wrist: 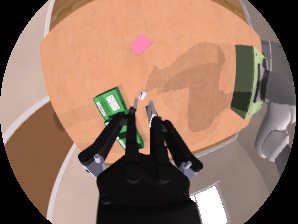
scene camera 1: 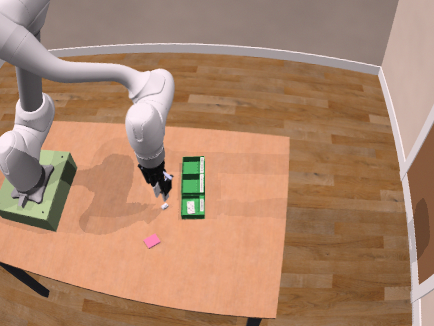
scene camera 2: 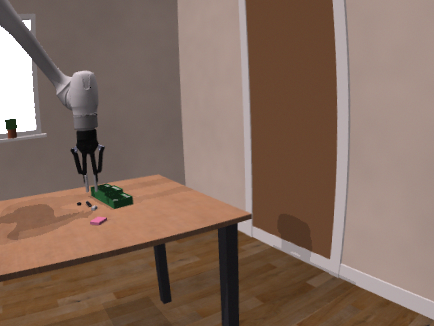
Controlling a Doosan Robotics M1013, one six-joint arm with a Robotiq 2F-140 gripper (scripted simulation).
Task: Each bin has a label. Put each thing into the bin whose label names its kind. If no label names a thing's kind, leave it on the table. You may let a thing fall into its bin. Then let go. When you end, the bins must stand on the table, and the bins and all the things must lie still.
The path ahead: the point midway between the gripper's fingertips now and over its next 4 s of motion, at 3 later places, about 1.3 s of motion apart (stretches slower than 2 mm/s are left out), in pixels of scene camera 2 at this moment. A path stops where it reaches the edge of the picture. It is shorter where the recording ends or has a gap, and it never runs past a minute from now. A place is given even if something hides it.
My gripper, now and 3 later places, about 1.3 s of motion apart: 92, 191; 93, 205; 93, 199; 100, 187
